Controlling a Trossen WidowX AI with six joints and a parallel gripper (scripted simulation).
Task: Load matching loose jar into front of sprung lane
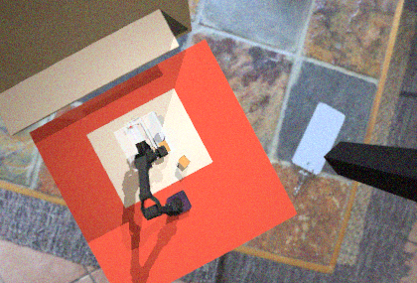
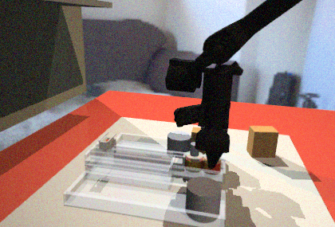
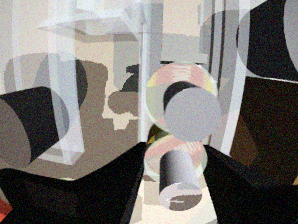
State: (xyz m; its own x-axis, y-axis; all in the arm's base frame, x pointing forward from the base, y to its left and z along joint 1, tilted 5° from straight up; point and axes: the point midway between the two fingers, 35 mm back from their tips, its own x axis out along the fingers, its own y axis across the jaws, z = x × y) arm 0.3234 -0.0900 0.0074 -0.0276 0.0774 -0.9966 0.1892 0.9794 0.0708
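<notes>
The clear sprung lane is 14 cm ahead of my gripper tip and 1 cm below it. The rest, counted from my gripper tip: pusher plate: 15 cm ahead, 2 cm above; brown box: 14 cm behind, 12 cm to the right.
</notes>
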